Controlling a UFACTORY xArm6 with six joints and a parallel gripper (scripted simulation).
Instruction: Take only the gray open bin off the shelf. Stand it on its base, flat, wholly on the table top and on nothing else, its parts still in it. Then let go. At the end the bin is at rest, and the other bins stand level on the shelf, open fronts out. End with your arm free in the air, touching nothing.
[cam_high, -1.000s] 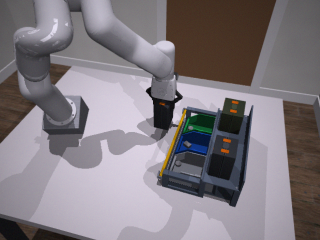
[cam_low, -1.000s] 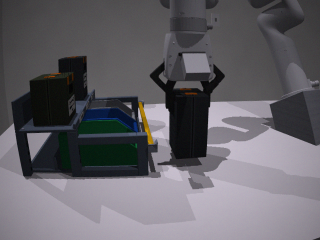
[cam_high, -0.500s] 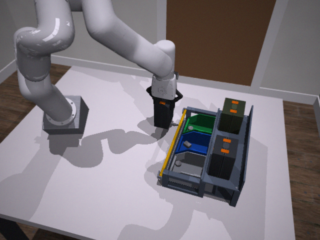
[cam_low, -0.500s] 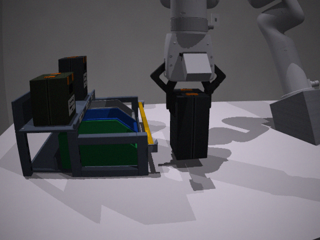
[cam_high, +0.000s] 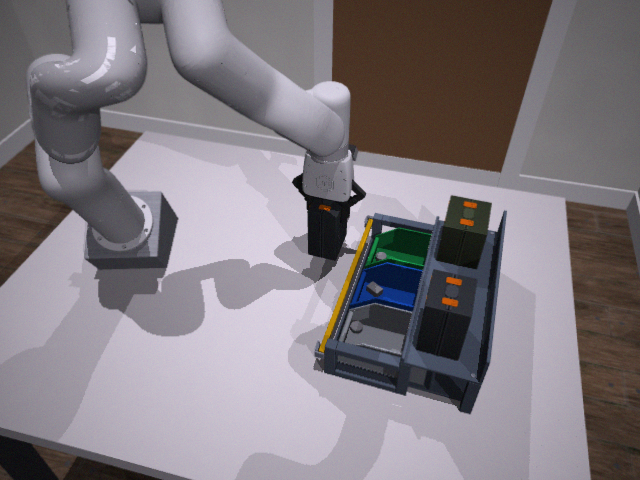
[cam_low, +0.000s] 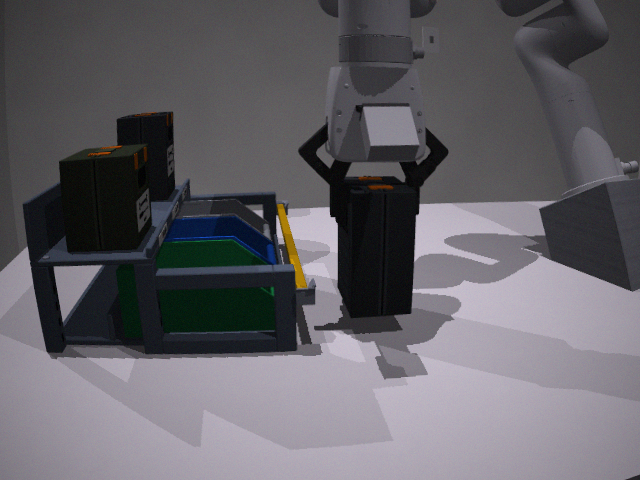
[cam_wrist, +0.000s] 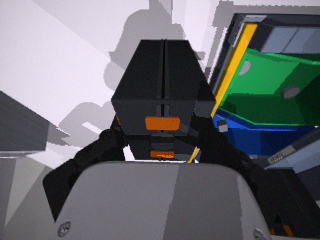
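Right now the dark box is 40 mm below my hand. The rest, counted from my hand: green bin 190 mm ahead, 10 mm to the right, 80 mm below; then blue bin 180 mm ahead, 120 mm to the right, 80 mm below; then yellow bar 80 mm ahead, 120 mm to the right, 60 mm below.
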